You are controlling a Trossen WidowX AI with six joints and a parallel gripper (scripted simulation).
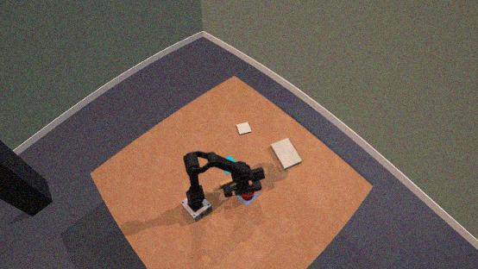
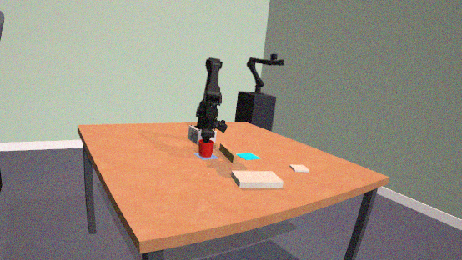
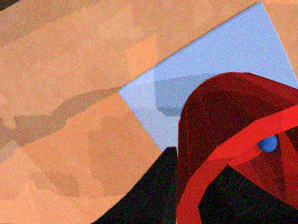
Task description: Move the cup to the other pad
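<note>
Right now my gripper tip is 4 cm short of the blue marble, 3 cm to the left of it and 2 cm above it. Also, from my gripper tip: cyan pad: 8 cm ahead, 20 cm to the left, 5 cm below; then light blue pad: 3 cm ahead, 1 cm to the right, 5 cm below; then red cup: 3 cm ahead, 2 cm to the right.
</note>
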